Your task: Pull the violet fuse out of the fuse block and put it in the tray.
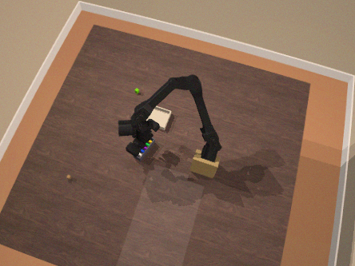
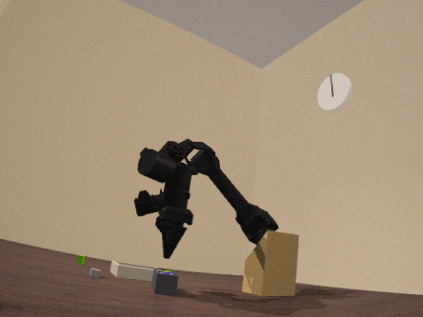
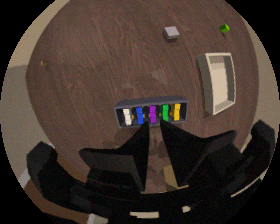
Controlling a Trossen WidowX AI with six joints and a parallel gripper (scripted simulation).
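Now: the violet fuse 4 cm below my gripper tip. Round my gripper tip: green cube (29 cm to the right, 16 cm ahead, 6 cm below); tray (18 cm to the right, 7 cm below, 1 cm ahead); grey cube (13 cm ahead, 9 cm to the right, 6 cm below).
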